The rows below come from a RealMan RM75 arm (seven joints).
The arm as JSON. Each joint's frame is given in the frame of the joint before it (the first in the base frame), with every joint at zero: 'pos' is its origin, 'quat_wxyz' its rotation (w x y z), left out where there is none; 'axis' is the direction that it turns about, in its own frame. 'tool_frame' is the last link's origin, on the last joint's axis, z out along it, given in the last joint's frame.
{
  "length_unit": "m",
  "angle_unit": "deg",
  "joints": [
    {
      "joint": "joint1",
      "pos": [
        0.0,
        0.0,
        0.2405
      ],
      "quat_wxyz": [
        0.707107,
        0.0,
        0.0,
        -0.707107
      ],
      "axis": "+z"
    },
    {
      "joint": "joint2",
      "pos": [
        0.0,
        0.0,
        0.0
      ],
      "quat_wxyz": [
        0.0,
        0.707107,
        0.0,
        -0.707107
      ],
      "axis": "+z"
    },
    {
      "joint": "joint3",
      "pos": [
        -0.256,
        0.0,
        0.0
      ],
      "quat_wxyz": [
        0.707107,
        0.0,
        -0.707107,
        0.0
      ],
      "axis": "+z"
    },
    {
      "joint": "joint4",
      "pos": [
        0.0,
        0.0,
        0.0
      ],
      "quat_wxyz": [
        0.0,
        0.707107,
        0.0,
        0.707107
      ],
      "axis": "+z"
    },
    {
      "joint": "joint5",
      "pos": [
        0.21,
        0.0,
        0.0
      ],
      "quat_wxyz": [
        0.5,
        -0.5,
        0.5,
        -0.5
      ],
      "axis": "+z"
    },
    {
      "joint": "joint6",
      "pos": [
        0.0,
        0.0,
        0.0
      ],
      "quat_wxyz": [
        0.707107,
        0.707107,
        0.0,
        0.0
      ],
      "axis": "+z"
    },
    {
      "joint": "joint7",
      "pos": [
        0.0,
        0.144,
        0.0
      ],
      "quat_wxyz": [
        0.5,
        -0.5,
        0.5,
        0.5
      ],
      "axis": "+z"
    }
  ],
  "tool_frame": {
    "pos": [
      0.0,
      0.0,
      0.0
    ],
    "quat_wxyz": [
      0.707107,
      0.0,
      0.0,
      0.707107
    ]
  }
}
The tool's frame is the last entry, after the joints.
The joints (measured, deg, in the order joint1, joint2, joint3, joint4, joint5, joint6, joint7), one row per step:
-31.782 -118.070 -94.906 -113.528 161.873 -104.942 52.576
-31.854 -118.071 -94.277 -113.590 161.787 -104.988 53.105
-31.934 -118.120 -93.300 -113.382 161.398 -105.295 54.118
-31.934 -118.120 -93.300 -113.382 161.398 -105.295 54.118
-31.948 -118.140 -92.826 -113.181 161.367 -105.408 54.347
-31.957 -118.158 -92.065 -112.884 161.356 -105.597 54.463
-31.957 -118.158 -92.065 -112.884 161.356 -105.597 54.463
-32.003 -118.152 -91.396 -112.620 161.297 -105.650 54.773
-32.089 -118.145 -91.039 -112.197 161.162 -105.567 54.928
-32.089 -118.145 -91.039 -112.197 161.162 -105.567 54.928
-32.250 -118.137 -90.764 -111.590 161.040 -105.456 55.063
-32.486 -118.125 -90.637 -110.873 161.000 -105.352 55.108
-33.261 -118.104 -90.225 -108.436 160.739 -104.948 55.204
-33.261 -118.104 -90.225 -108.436 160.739 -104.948 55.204
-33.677 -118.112 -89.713 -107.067 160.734 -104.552 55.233
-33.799 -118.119 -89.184 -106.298 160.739 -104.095 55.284
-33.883 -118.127 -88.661 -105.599 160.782 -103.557 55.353
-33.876 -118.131 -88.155 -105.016 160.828 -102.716 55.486
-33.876 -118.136 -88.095 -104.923 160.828 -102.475 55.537
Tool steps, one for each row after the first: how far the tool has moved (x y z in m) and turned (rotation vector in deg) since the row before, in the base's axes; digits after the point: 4 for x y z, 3 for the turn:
0.0014 -0.0009 -0.0021 -0.806 0.511 -0.782
0.0011 -0.0021 -0.0045 -1.835 0.845 -0.949
0.0000 0.0000 0.0000 0.000 0.000 0.000
-0.0001 -0.0007 -0.0021 -0.656 0.386 -0.151
-0.0003 -0.0012 -0.0031 -0.878 0.535 -0.059
0.0000 0.0000 0.0000 0.000 0.000 0.000
0.0001 -0.0008 -0.0027 -0.844 0.508 -0.326
-0.0002 0.0000 -0.0021 -0.577 0.221 -0.077
0.0000 0.0000 0.0000 0.000 0.000 0.000
-0.0005 0.0005 -0.0021 -0.553 0.214 0.047
-0.0007 0.0010 -0.0017 -0.376 0.190 0.225
-0.0024 0.0032 -0.0058 -1.297 0.506 0.790
0.0000 0.0000 0.0000 0.000 0.000 0.000
-0.0011 0.0017 -0.0040 -0.722 0.416 0.257
-0.0007 0.0008 -0.0030 -0.465 0.261 -0.042
-0.0006 0.0008 -0.0029 -0.370 0.235 -0.126
-0.0003 0.0012 -0.0026 -0.180 0.077 -0.383
0.0001 0.0004 -0.0004 0.019 -0.048 -0.148

